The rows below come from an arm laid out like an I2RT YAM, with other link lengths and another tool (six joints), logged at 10 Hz.
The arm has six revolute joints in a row. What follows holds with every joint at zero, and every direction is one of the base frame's.
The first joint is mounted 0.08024 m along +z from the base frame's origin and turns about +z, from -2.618 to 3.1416 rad.
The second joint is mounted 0.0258 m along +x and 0.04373 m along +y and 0.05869 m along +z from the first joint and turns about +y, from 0 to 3.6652 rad.
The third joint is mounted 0.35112 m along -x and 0.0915 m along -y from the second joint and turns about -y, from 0 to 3.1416 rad.
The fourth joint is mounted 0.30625 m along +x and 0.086 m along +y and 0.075 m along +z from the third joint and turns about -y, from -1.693 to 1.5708 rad.
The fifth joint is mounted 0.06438 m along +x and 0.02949 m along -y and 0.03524 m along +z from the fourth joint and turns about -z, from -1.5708 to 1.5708 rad.
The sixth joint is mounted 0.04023 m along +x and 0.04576 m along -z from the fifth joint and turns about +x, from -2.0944 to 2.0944 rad.
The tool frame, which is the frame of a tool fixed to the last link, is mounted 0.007 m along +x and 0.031 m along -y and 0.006 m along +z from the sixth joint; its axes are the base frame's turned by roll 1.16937, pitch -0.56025 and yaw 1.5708 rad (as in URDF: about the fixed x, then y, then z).
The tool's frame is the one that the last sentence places.
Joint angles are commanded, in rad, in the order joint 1, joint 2, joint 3, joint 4, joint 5, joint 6. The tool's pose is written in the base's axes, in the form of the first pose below.
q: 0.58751, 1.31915, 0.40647, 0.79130, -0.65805, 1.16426
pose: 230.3 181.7 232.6 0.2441 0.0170 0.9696 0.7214 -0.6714 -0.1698
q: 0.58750, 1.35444, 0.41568, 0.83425, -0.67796, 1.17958
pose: 235.5 186.7 230.7 0.2456 0.0061 0.9694 0.7333 -0.6552 -0.1816
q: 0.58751, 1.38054, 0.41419, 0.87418, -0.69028, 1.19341
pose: 237.9 189.3 227.1 0.2490 -0.0026 0.9685 0.7399 -0.6447 -0.1920
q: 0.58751, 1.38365, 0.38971, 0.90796, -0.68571, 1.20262
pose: 234.0 186.7 221.4 0.2523 -0.0095 0.9676 0.7359 -0.6474 -0.1982
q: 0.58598, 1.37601, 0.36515, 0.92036, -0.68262, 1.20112
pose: 229.1 182.6 216.6 0.2544 -0.0076 0.9671 0.7326 -0.6513 -0.1978
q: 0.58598, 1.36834, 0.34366, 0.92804, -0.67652, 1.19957
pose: 224.3 179.1 212.3 0.2575 -0.0049 0.9663 0.7280 -0.6566 -0.1974
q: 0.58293, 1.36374, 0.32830, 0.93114, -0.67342, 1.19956
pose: 221.4 176.0 208.7 0.2635 -0.0022 0.9647 0.7227 -0.6619 -0.1989
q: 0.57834, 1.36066, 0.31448, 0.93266, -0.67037, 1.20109
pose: 219.0 172.7 205.1 0.2722 0.0004 0.9623 0.7158 -0.6684 -0.2021
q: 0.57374, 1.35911, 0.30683, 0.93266, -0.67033, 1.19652
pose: 218.0 170.4 203.1 0.2729 0.0039 0.9620 0.7128 -0.6724 -0.1995
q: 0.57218, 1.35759, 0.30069, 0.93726, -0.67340, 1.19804
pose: 216.8 169.4 202.0 0.2745 0.0035 0.9616 0.7134 -0.6713 -0.2012
